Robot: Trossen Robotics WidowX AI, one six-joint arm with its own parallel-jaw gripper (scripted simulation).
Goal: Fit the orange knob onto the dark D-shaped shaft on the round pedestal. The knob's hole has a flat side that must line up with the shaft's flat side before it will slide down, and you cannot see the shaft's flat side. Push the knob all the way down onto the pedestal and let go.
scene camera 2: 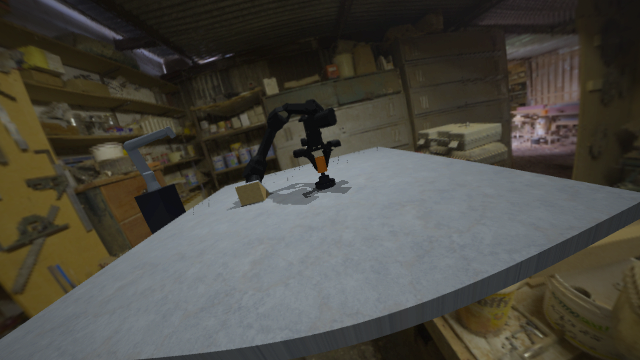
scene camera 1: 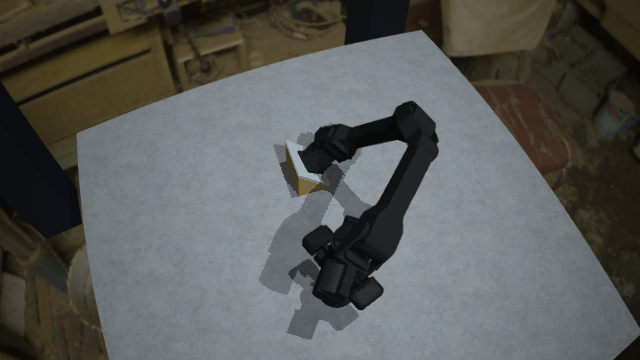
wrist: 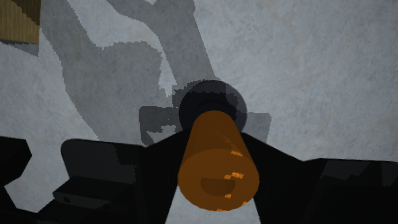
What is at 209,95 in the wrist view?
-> A dark round pedestal.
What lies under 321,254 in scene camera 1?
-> My gripper.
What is my gripper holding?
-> An orange knob.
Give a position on an orange knob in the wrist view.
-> At 217,172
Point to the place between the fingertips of my gripper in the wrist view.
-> At 214,135
